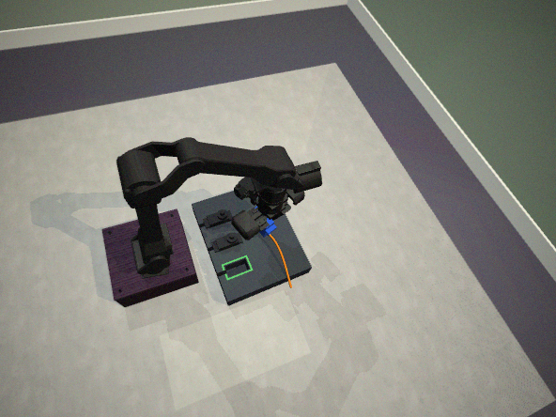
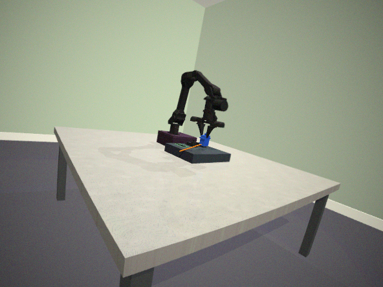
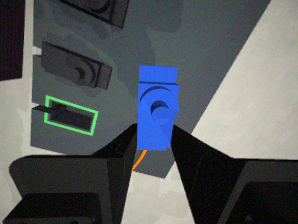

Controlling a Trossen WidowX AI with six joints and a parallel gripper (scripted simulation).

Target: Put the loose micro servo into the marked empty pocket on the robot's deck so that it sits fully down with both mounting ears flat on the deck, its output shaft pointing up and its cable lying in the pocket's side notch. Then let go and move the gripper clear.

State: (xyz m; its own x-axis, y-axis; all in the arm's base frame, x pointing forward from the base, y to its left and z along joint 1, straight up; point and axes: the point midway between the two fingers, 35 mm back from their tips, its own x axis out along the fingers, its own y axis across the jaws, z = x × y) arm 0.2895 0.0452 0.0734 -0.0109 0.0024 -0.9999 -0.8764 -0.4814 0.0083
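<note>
My gripper tip is 100 mm above the deck and 10 mm to the right of it.
</note>
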